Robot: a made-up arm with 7 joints. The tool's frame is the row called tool.
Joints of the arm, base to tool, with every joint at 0 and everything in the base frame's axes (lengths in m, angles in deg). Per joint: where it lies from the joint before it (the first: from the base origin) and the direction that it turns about. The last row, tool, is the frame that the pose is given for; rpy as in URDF.
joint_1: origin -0.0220 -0.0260 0.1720 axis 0 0 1
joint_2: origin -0.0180 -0.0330 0.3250 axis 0 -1 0
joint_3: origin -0.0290 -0.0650 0.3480 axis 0 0 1
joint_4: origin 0.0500 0.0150 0.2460 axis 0 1 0
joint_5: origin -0.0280 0.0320 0.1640 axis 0 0 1
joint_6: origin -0.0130 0.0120 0.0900 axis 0 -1 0
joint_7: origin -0.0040 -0.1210 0.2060 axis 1 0 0
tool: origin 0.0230 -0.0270 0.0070 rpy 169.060 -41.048 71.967
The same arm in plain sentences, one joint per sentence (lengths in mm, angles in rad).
The arm has seven revolute joints in a row. What follows holds with every joint at zero, and every direction is one of the base frame's. Joint 1 lies 22 mm along -x and 26 mm along -y and 172 mm along +z from the base frame's origin and turns about +z. Joint 2 lies 18 mm along -x and 33 mm along -y and 325 mm along +z from joint 1 and turns about -y. Joint 3 lies 29 mm along -x and 65 mm along -y and 348 mm along +z from joint 2 and turns about +z. Joint 4 lies 50 mm along +x and 15 mm along +y and 246 mm along +z from joint 3 and turns about +y. Joint 5 lies 28 mm along -x and 32 mm along +y and 164 mm along +z from joint 4 and turns about +z. Joint 6 lies 13 mm along -x and 12 mm along +y and 90 mm along +z from joint 5 and turns about -y. Joint 7 lies 4 mm along -x and 121 mm along -y and 206 mm along +z from joint 6 and turns about +x. The tool frame, which is the frame that the pose is given for, lies 23 mm along +x and 27 mm along -y and 7 mm along +z from joint 7; its axes are the base frame's turned by roll 2.9507, pitch -0.7164 and yaw 1.2561 rad (as in URDF: about the fixed x, then y, then z).
